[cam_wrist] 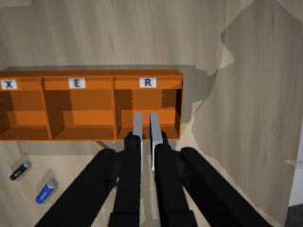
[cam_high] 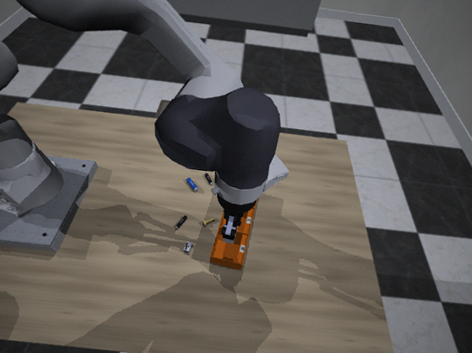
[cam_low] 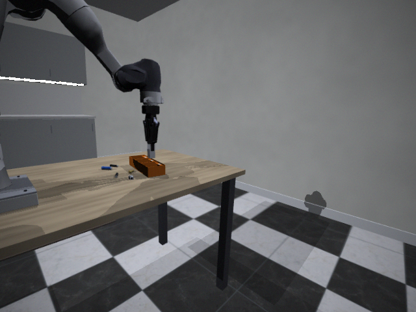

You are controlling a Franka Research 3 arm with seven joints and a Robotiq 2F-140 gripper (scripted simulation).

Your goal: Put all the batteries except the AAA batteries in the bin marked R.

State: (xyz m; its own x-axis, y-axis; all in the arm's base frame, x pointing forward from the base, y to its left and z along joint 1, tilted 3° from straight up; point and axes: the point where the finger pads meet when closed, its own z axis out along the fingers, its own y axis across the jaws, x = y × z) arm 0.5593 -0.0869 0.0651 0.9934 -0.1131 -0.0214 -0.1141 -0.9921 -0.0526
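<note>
The orange three-compartment bin row is 10 mm ahead of my hand, 80 mm to the left of it and 90 mm below it. Also, from my hand: thin black battery: 140 mm behind, 60 mm to the left, 100 mm below; grey block: 110 mm behind, 10 mm to the right, 100 mm below; yellow screw: 70 mm behind, 70 mm to the left, 100 mm below.
</note>
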